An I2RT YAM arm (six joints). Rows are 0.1 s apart.
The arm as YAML. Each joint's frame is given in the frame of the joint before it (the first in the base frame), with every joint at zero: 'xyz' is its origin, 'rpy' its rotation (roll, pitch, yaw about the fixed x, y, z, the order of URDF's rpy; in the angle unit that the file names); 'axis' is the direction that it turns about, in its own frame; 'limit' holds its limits. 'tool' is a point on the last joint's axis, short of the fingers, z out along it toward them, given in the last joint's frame.
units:
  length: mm
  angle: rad
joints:
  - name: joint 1
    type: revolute
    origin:
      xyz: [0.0, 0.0, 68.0]
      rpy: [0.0, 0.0, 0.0]
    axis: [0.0, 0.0, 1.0]
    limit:
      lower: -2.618
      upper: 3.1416
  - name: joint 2
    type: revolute
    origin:
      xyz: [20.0, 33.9, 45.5]
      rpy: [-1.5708, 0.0, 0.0]
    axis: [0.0, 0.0, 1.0]
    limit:
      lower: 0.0
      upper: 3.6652
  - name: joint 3
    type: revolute
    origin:
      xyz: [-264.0, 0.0, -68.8]
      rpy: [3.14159, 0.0, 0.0]
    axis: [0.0, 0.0, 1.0]
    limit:
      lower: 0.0
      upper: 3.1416
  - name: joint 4
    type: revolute
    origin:
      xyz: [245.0, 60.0, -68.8]
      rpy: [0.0, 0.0, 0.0]
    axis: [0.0, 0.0, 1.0]
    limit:
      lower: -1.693
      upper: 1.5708
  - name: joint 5
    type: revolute
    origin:
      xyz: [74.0, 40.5, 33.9]
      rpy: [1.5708, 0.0, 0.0]
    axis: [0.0, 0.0, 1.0]
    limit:
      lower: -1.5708
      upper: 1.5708
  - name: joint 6
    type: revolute
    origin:
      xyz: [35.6, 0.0, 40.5]
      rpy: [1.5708, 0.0, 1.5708]
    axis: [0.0, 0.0, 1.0]
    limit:
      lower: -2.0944
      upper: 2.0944
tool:
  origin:
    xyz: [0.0, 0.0, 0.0]
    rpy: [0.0, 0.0, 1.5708]
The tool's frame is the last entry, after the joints.
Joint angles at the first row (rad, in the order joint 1, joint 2, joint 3, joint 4, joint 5, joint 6):
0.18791 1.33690 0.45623 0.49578 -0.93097 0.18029
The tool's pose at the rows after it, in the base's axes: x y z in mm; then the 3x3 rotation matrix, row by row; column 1 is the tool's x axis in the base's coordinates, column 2 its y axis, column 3 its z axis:
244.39 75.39 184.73; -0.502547 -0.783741 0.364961; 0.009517 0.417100 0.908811; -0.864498 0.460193 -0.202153
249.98 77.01 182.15; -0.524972 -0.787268 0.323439; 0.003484 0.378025 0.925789; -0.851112 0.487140 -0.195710
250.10 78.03 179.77; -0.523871 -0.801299 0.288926; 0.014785 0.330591 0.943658; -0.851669 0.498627 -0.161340
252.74 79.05 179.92; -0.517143 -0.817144 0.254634; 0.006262 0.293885 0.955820; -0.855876 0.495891 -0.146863
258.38 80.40 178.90; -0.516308 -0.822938 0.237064; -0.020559 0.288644 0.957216; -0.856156 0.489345 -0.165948
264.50 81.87 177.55; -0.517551 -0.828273 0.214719; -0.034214 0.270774 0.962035; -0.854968 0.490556 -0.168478
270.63 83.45 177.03; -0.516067 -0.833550 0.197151; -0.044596 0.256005 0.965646; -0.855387 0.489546 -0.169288
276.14 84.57 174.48; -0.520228 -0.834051 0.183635; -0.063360 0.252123 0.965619; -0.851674 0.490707 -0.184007
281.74 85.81 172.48; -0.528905 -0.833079 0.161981; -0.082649 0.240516 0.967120; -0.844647 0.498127 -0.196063
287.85 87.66 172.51; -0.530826 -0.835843 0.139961; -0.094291 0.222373 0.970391; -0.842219 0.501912 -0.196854
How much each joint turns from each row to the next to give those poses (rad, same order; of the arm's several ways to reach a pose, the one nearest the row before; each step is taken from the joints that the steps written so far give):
-0.00403 0.02824 0.01492 0.03064 -0.04235 0.00066
-0.00121 0.04032 0.02154 0.00368 -0.04578 0.00865
0.00054 0.02510 -0.01384 0.08154 -0.04681 0.03976
-0.00051 0.01924 0.01141 0.01449 -0.03950 -0.00438
0.00055 0.02063 0.03503 -0.06769 -0.00977 -0.05631
0.00007 0.03032 0.02886 -0.02293 -0.02039 -0.02420
0.00073 0.02729 0.02877 -0.01894 -0.01564 -0.01995
0.00002 0.02597 0.03065 -0.05174 -0.00603 -0.04250
0.00000 0.02592 0.03519 -0.06155 -0.01375 -0.04206
0.00153 0.02479 0.03502 -0.03857 -0.01774 -0.02579

